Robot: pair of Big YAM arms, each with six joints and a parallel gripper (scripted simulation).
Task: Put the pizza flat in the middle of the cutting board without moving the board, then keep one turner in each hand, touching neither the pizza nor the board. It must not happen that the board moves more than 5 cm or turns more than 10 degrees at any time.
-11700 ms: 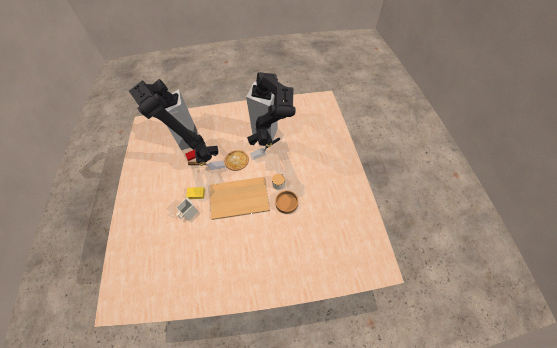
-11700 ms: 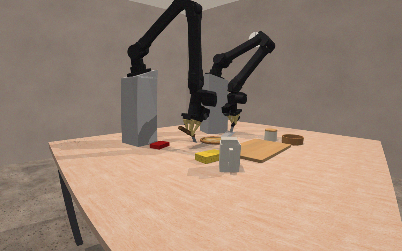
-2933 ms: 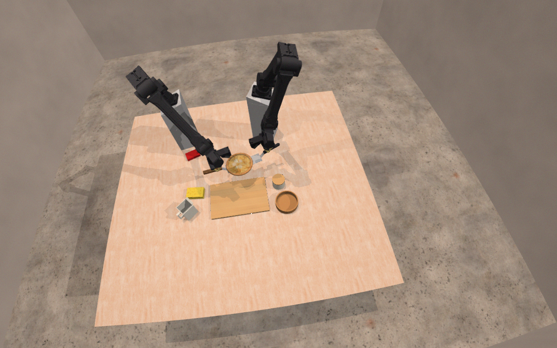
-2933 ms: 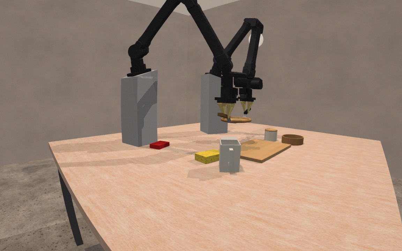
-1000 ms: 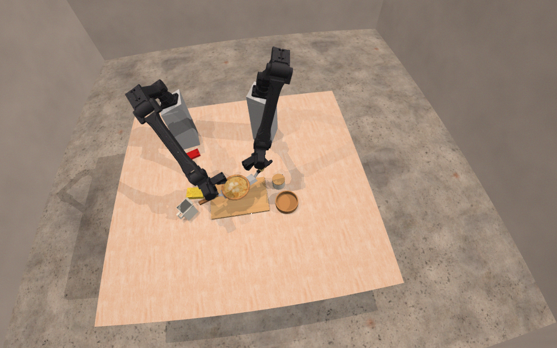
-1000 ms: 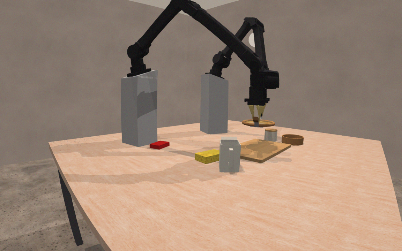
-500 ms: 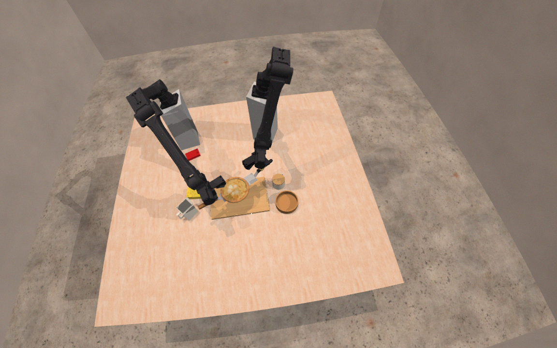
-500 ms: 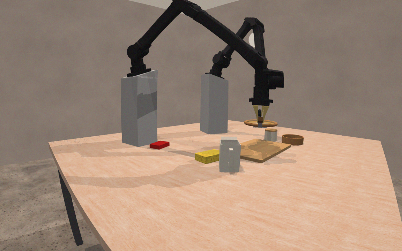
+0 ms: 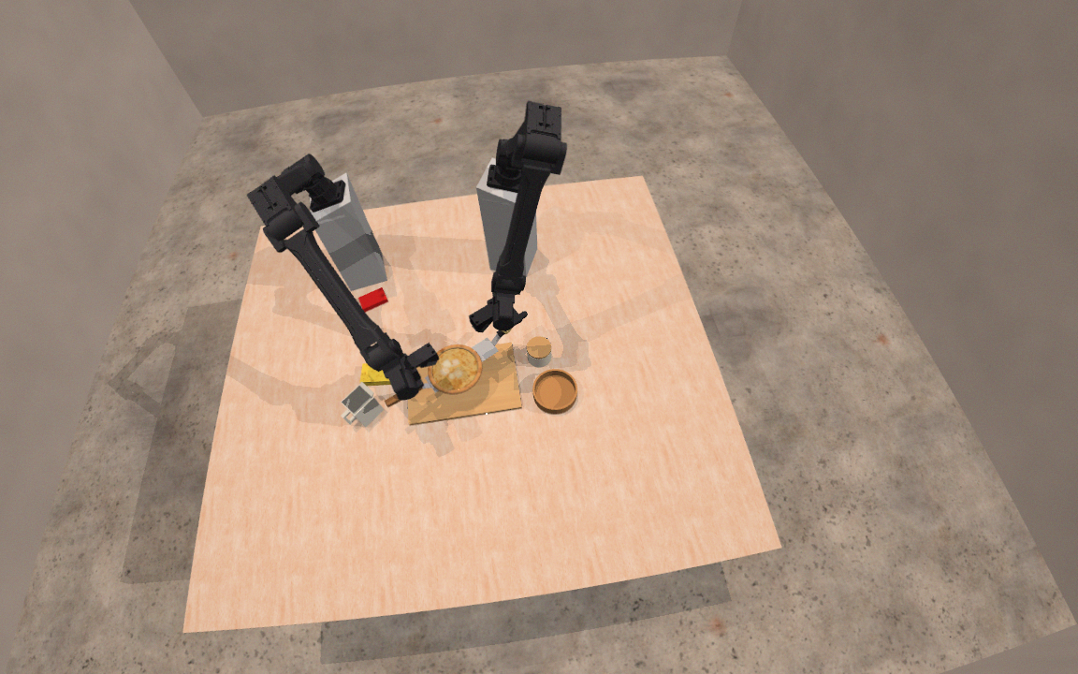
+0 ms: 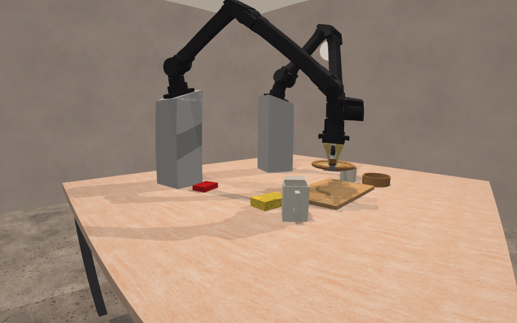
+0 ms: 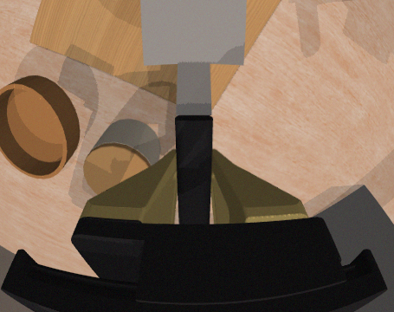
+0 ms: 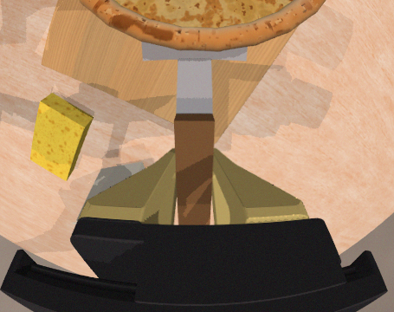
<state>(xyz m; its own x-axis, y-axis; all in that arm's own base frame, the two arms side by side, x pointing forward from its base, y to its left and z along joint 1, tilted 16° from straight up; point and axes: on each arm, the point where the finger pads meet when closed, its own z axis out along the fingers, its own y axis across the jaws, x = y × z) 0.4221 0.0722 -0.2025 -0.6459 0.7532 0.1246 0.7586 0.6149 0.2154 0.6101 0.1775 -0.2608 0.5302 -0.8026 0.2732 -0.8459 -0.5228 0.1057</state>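
The lidded canister is 11 cm below my left hand, 10 cm to the left of it and 3 cm ahead of it. From my left hand the other things lie so: pizza: 16 cm to the right, 11 cm ahead, 3 cm below; then black-handled turner: 1 cm to the right, 1 cm below, 1 cm ahead; then cutting board: 16 cm to the right, 13 cm below, 11 cm ahead.
Now: right hand 10 mm short of the grey mug, 190 mm to the left of it and 90 mm above it. From my right hand the other things lie so: pizza (80 mm behind, 120 mm to the left, 30 mm below); then brown-handled turner (20 mm behind, 30 mm to the left, 10 mm below); then cutting board (80 mm behind, 130 mm to the left, 130 mm below).
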